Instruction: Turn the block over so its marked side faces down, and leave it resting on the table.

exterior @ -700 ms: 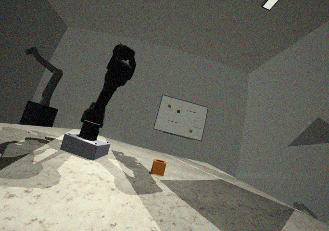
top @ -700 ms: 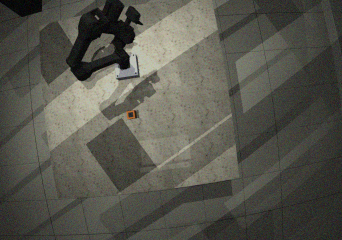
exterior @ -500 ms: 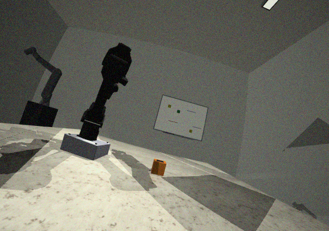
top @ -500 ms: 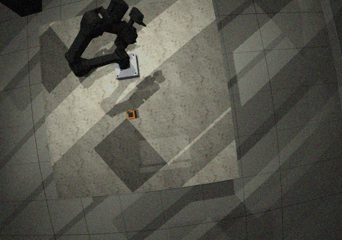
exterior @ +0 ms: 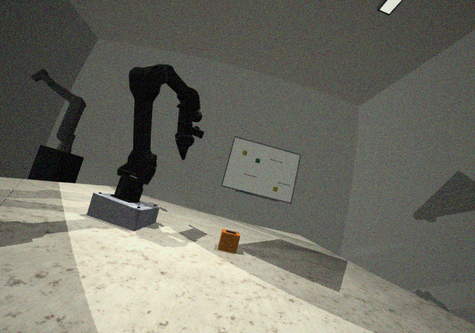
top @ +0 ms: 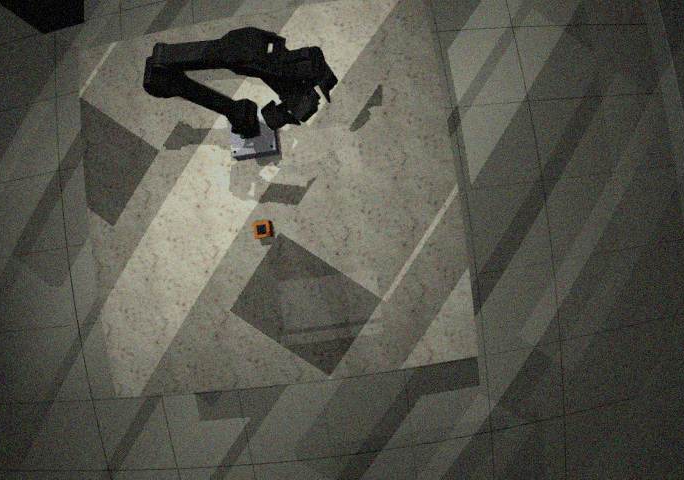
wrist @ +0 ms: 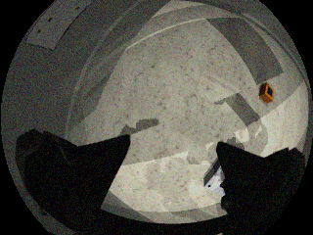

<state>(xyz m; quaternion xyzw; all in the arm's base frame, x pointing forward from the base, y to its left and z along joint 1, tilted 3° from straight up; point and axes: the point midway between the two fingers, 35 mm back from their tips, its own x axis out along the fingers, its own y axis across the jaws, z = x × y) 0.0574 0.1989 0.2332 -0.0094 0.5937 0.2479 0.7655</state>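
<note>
The orange block is 26 cm ahead of my gripper tip, 22 cm to the right of it and 22 cm below it.
</note>
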